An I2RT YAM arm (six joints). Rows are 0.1 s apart.
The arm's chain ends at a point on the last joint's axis. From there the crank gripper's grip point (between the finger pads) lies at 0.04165 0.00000 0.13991 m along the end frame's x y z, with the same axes.
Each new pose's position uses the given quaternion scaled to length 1; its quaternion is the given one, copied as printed.
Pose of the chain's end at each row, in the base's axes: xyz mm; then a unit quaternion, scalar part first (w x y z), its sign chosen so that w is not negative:
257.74 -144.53 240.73 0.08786 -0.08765 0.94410 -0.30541
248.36 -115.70 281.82 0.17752 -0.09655 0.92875 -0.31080
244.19 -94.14 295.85 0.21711 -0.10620 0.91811 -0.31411
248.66 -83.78 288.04 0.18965 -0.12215 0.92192 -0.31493
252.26 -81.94 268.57 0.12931 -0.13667 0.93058 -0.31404
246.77 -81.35 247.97 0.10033 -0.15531 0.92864 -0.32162
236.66 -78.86 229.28 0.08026 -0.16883 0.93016 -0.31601
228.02 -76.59 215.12 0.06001 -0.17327 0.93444 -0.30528
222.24 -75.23 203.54 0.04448 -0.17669 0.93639 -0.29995
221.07 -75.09 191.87 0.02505 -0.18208 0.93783 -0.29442
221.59 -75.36 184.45 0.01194 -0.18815 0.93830 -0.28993
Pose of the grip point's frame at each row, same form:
248.07 -232.19 124.40 0.08786 -0.08765 0.94410 -0.30541
264.64 -203.74 166.52 0.17752 -0.09655 0.92875 -0.31080
272.52 -182.19 182.91 0.21711 -0.10620 0.91811 -0.31411
270.94 -172.90 174.59 0.18965 -0.12215 0.92192 -0.31493
259.24 -172.75 154.49 0.12931 -0.13667 0.93058 -0.31404
248.02 -175.27 136.22 0.10033 -0.15531 0.92864 -0.32162
233.74 -172.51 117.34 0.08026 -0.16883 0.93016 -0.31601
219.66 -168.52 102.03 0.06001 -0.17327 0.93444 -0.30528
209.84 -166.52 90.30 0.04448 -0.17669 0.93639 -0.29995
203.81 -165.92 78.90 0.02505 -0.18208 0.93783 -0.29442
201.30 -165.85 71.71 0.01194 -0.18815 0.93830 -0.28993

